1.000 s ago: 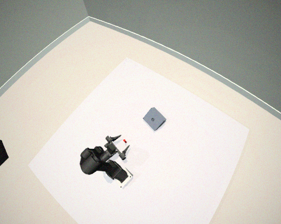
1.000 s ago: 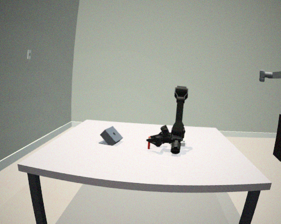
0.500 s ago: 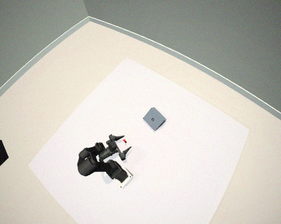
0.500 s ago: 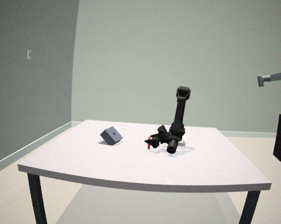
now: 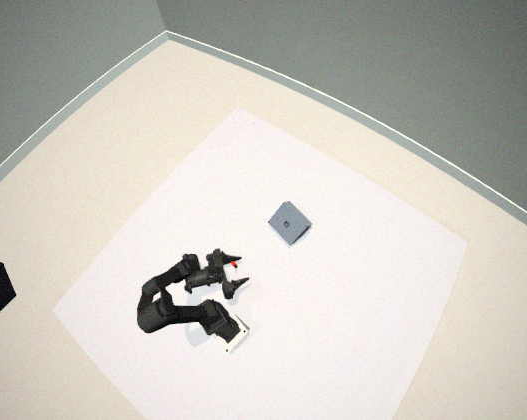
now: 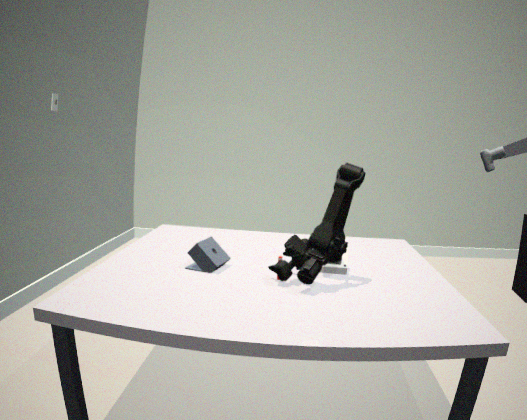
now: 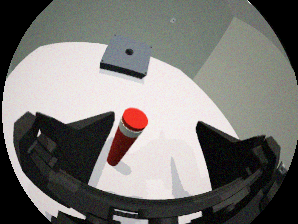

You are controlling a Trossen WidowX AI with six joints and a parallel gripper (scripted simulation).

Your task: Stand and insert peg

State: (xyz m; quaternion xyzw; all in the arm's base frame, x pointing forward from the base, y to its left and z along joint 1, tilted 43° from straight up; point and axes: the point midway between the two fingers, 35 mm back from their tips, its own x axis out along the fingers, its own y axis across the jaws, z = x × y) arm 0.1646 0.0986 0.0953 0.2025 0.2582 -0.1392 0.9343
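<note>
Right now the red peg is 20 mm behind my gripper tip and 40 mm to the left of it. The rest, counted from my gripper tip: grey sloped panel 240 mm ahead, 10 mm below.
</note>
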